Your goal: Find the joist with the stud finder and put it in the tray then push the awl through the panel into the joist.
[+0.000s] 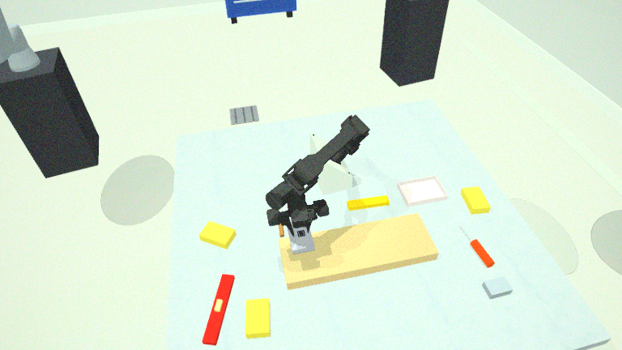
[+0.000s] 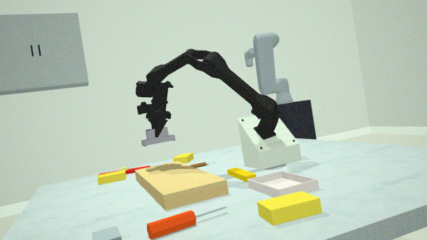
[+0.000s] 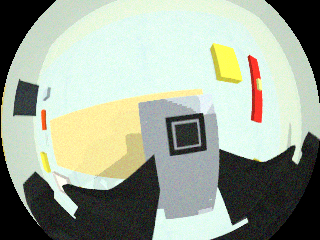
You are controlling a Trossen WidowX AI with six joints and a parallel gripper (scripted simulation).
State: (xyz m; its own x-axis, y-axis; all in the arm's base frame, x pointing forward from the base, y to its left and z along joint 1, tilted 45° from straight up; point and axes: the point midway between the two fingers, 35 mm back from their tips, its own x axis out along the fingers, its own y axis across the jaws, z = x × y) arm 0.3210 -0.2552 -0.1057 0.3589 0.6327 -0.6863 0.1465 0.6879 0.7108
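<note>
My gripper tip is 56 cm to the right of the pale pink tray, 15 cm above it and 13 cm past it. The rest, counted from my gripper tip: red level: 30 cm to the right, 15 cm below, 6 cm ahead; grey stud finder: 2 cm above, 1 cm ahead; awl: 20 cm behind, 15 cm below, 1 cm to the right.
</note>
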